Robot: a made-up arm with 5 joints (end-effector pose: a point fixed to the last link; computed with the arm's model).
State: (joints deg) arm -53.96 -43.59 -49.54 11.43 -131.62
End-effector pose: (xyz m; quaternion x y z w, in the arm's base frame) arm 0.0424 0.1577 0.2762 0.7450 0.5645 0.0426 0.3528
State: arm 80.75 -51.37 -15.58 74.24 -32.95
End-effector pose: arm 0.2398 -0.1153 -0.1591 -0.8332 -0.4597 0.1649 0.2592
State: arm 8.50 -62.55 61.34 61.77 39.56
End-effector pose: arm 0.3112 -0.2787 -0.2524 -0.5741 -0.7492 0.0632 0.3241
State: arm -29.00 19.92 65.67 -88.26 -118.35
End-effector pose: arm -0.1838 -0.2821 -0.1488 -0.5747 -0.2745 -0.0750 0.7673
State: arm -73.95 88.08 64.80 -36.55 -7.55
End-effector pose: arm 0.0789 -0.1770 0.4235 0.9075 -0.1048 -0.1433 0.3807
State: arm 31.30 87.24 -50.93 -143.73 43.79
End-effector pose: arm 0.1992 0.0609 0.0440 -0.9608 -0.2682 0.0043 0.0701
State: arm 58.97 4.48 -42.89 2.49 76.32
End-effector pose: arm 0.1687 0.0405 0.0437 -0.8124 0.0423 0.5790 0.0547
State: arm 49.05 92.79 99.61 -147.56 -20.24
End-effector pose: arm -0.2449 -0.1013 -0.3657 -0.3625 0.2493 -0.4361 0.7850
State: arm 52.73 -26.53 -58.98 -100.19 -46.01
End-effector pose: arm 0.0062 0.1212 -0.0313 0.6596 0.4022 0.5328 0.3453
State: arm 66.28 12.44 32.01 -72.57 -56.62
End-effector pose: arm 0.2043 -0.2979 -0.2493 -0.3275 -0.3875 -0.8405 0.1900
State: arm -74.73 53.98 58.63 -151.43 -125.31
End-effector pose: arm -0.1056 -0.1484 0.2294 0.0692 0.1976 0.1828 0.9606
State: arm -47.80 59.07 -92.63 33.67 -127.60
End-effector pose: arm 0.0946 0.3849 0.0294 -0.3188 -0.8828 0.3099 0.1517
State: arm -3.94 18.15 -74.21 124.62 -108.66
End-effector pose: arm 0.0086 0.1549 -0.0249 0.0600 0.4358 0.7696 0.4627
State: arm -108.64 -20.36 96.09 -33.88 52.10
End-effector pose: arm -0.2862 -0.0601 0.1778 0.2939 -0.4336 0.4449 0.7264
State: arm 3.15 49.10 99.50 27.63 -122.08
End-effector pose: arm -0.4227 -0.1506 -0.2133 -0.8130 0.4377 -0.3532 0.1507
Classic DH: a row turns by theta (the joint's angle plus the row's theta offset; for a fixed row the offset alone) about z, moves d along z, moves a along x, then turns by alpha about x. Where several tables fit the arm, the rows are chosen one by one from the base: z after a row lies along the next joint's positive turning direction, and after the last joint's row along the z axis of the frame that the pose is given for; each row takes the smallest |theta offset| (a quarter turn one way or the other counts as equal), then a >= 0, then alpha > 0; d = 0 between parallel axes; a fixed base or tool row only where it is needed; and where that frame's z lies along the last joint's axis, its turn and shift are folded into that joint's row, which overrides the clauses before.
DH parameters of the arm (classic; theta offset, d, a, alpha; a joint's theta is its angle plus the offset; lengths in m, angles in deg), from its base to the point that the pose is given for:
base (fixed): 0 0.02 0.15 90
joint 1: 48.01 0 -0.1345 180
joint 2: -32.81 0.0594 -0.1726 -104.3
joint 3: 31.04 -0.0424 0.2937 -77.84
joint 4: 65.24 -0.0122 -0.0118 31.67
joint 5: 11.42 0.104 0.01 89.85
tool (fixed): -40.89 -0.1044 0 0

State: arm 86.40 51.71 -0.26 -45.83 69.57
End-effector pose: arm 0.2626 -0.1103 -0.1122 -0.3451 -0.2522 0.9008 0.0765
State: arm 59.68 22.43 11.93 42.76 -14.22
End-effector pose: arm 0.1574 -0.2001 -0.2030 -0.3382 -0.2565 0.8067 0.4112
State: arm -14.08 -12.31 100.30 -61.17 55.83
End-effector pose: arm -0.0530 -0.0176 -0.4146 -0.0278 -0.8436 0.5352 0.0351
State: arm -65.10 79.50 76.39 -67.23 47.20
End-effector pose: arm -0.0725 -0.0872 0.3857 0.7201 -0.2499 0.1435 0.6312
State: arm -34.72 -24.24 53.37 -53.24 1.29
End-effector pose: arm -0.1775 -0.1956 -0.2381 -0.4072 0.3138 -0.8540 0.0800
